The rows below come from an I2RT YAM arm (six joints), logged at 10 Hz.
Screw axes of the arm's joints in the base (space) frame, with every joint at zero. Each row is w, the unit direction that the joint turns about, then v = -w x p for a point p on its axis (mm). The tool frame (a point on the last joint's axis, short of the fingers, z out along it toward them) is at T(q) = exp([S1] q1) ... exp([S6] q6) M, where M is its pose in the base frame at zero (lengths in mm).
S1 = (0, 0, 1, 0, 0, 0)
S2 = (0, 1, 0, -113.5, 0, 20)
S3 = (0, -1, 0, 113.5, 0, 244)
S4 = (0, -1, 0, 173.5, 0, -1)
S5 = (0, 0, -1, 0, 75, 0)
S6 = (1, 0, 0, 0, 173.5, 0)
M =
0 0 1 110.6
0 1 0 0
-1 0 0 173.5
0 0 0 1
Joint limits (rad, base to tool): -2.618..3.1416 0..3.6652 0..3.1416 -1.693..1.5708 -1.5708..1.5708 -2.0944..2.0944
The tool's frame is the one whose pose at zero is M.
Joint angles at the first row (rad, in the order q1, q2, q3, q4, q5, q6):
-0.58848 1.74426 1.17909 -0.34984 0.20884 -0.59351
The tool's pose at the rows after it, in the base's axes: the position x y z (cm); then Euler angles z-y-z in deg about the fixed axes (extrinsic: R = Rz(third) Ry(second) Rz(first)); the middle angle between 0 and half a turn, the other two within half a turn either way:
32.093 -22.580 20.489 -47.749 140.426 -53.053
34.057 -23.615 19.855 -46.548 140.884 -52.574
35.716 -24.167 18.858 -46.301 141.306 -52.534
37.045 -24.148 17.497 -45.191 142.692 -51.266
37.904 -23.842 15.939 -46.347 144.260 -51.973
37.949 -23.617 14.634 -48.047 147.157 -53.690
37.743 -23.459 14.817 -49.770 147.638 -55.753
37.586 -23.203 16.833 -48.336 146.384 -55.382
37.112 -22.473 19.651 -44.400 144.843 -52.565
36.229 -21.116 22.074 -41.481 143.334 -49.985
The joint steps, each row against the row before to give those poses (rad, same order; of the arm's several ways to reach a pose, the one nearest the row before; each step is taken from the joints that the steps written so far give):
-0.00583 0.07779 0.08602 -0.00068 0.00011 0.01959
0.00553 0.08848 0.09255 -0.01149 -0.00379 0.02029
0.01107 0.07461 0.06564 -0.00003 0.00437 0.01424
0.01598 0.06162 0.04033 -0.00151 -0.01007 0.01915
0.01670 0.04864 0.01689 -0.00001 0.00894 0.00960
0.00506 0.02947 0.00443 -0.03037 0.00291 0.01082
0.00193 -0.00765 -0.00115 -0.02186 0.01623 0.00524
0.00367 -0.04269 0.01367 -0.03484 0.00650 0.01774
0.00789 -0.07037 0.00397 -0.04026 -0.01281 0.02694
0.01675 -0.08464 -0.02802 -0.02575 -0.00776 0.02139

